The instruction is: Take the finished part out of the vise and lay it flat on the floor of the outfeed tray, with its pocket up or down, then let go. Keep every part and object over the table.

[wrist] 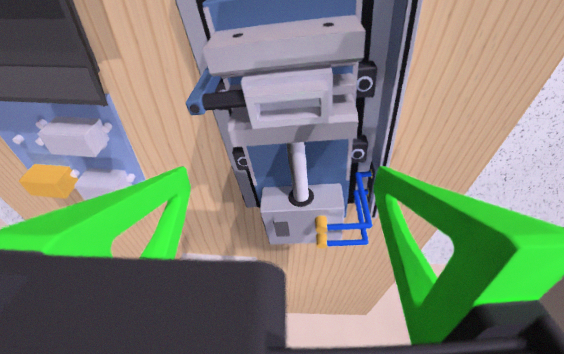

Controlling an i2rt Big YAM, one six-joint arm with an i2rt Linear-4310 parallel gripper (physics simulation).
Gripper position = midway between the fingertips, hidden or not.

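There's an orange block (40, 180) in what I'm seeing, plus a black rod (228, 99). I can see a vise jaw (343, 124) and a grey cylinder block (275, 206) as well, and my gripper (282, 177) is in there too.
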